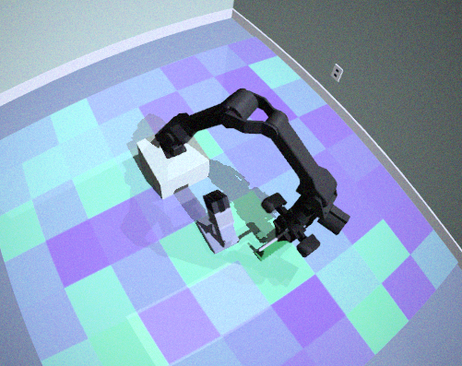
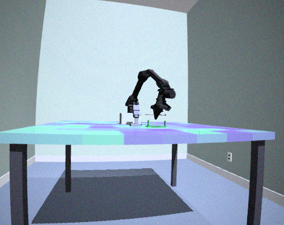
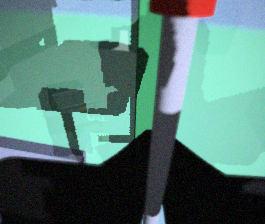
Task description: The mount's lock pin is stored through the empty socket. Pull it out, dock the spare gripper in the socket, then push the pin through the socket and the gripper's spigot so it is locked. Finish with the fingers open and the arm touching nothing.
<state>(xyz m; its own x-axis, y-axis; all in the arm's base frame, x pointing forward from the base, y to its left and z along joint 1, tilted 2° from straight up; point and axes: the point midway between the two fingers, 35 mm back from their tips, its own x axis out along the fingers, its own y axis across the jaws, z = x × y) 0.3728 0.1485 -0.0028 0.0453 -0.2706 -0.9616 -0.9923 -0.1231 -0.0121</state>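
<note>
The green rack is 1 cm to the left of my gripper tip and 3 cm below it. Round my gripper tip: spare gripper: 11 cm behind, 12 cm to the right, 7 cm above; grey mount: 10 cm behind, 12 cm to the right.
</note>
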